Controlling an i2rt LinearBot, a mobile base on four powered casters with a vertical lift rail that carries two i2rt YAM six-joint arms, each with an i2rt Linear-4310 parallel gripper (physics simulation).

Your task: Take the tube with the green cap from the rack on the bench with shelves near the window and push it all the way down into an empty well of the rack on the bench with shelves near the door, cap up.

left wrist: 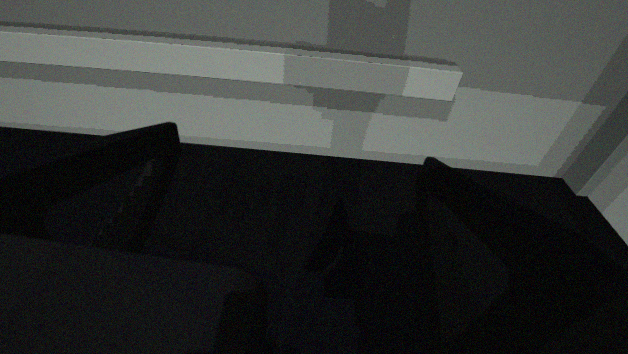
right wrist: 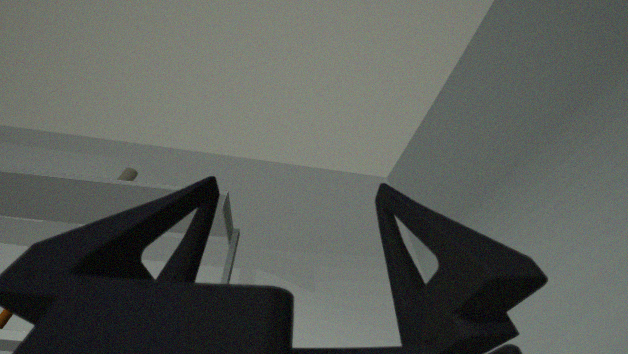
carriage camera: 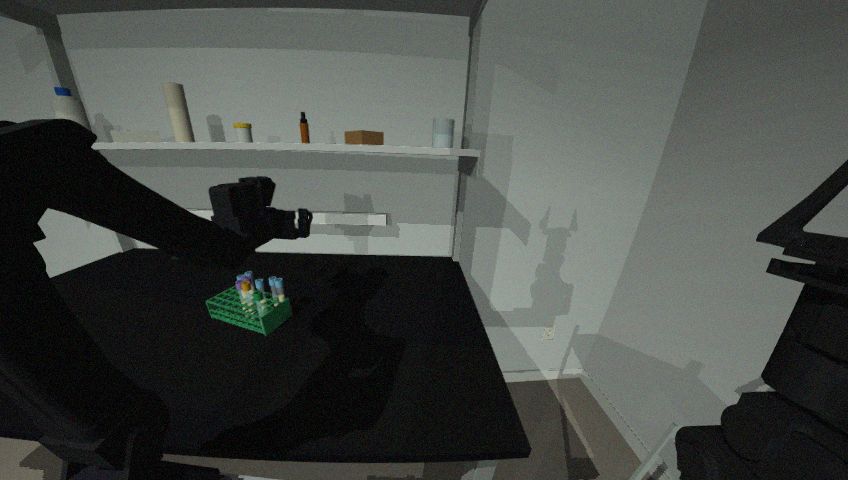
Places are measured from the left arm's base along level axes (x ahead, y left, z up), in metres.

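Where they show: left gripper, between the fingertips: (left wrist: 300, 153) (carriage camera: 293, 214); right gripper, between the fingertips: (right wrist: 298, 188).
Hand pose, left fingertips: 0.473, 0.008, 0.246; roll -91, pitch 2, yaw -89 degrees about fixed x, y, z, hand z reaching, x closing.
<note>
After its pixels a point has its place, as x, y, z.
A green rack (carriage camera: 277, 318) {0.370, 0.039, -0.009} stands on the black bench (carriage camera: 425, 333) {0.374, -0.351, -0.033}, left of the middle in the carriage view. A tube with a green cap (carriage camera: 257, 294) {0.340, 0.052, 0.085} stands upright near its front right part, among several tubes with blue, purple and orange caps. Which of the two benches this is, I cannot tell. My left gripper (carriage camera: 304, 223) {0.473, 0.008, 0.246} (left wrist: 300, 153) {0.473, 0.008, 0.246} is open and empty, above and behind the rack in the carriage view, pointing toward the right and the back wall. My right gripper (right wrist: 298, 188) {0.037, -0.700, 0.433} is open and empty, raised at the far right, its fingers pointing up. The other rack does not show.
A shelf (carriage camera: 285, 147) {0.535, 0.042, 0.412} above the bench bears a tall cream cylinder (carriage camera: 178, 113) {0.664, 0.466, 0.513}, a yellow-lidded jar (carriage camera: 243, 133) {0.675, 0.260, 0.453}, an amber bottle (carriage camera: 304, 130) {0.660, 0.047, 0.463}, a brown box (carriage camera: 363, 137) {0.619, -0.148, 0.445} and a glass beaker (carriage camera: 442, 133) {0.699, -0.380, 0.470}. A white rail (carriage camera: 357, 218) {0.806, -0.062, 0.146} (left wrist: 200, 62) {0.793, 0.186, 0.140} runs along the back wall. A side wall stands to the right.
</note>
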